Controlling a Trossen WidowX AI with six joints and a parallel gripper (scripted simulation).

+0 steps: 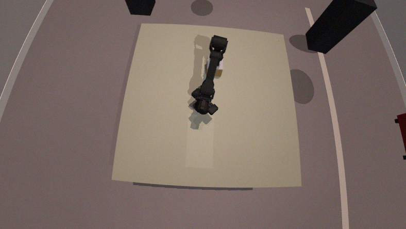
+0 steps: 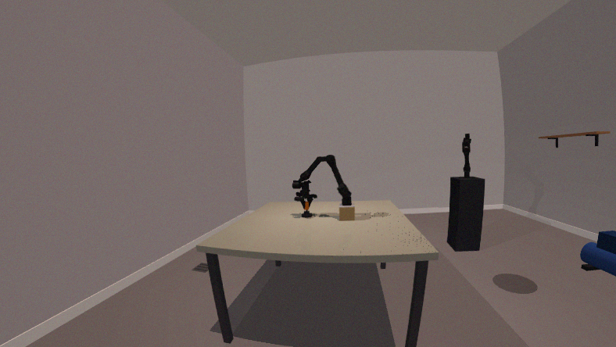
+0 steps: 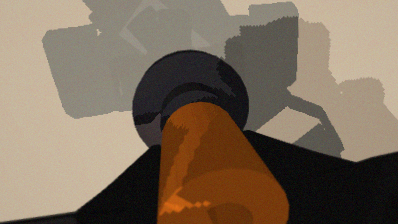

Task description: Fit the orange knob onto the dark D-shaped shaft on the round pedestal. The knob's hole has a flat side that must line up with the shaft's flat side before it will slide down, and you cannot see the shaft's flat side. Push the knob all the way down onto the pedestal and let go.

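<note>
My gripper tip is now 20 mm below the orange knob. From my gripper tip the other things lie so: round pedestal: 40 mm below.
</note>
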